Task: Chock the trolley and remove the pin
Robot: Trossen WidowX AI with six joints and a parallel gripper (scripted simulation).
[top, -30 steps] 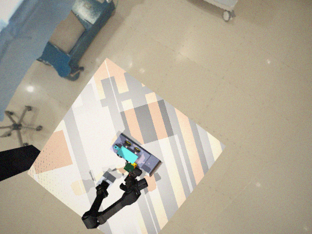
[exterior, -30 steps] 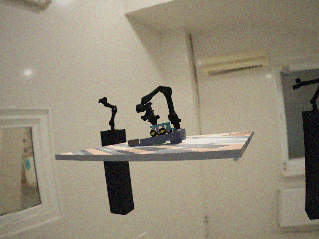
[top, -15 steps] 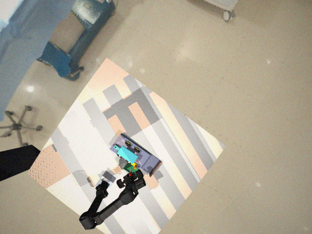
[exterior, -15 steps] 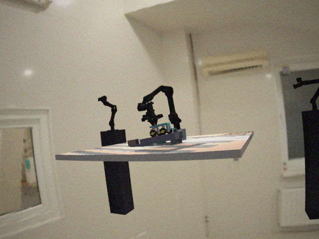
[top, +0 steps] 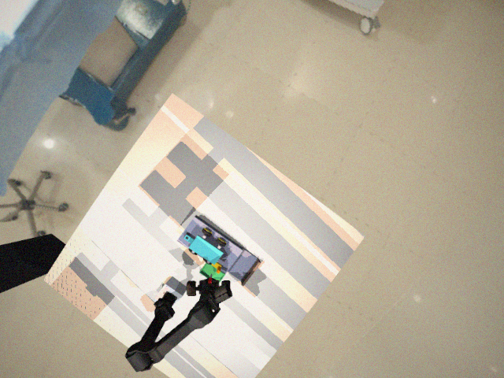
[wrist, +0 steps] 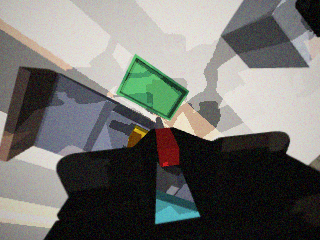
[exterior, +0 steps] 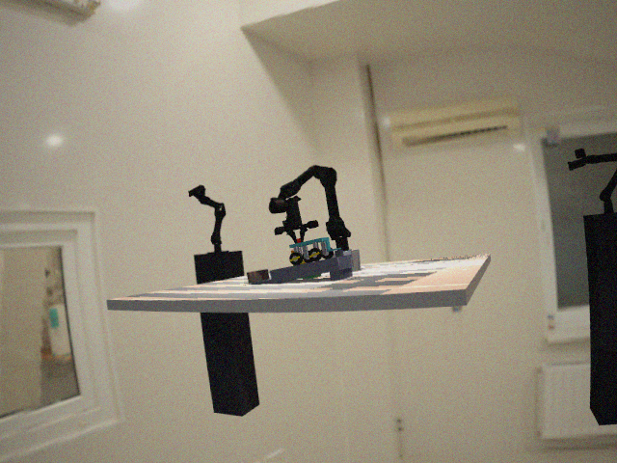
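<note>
Now: the green tray 140 mm below my gripper tip and 20 mm behind it. Round my gripper tip: yellow chock 50 mm below, 50 mm ahead, 10 mm to the left; red-headed stop pin right at my gripper tip; trolley 110 mm ahead, 100 mm to the left, 20 mm below.
</note>
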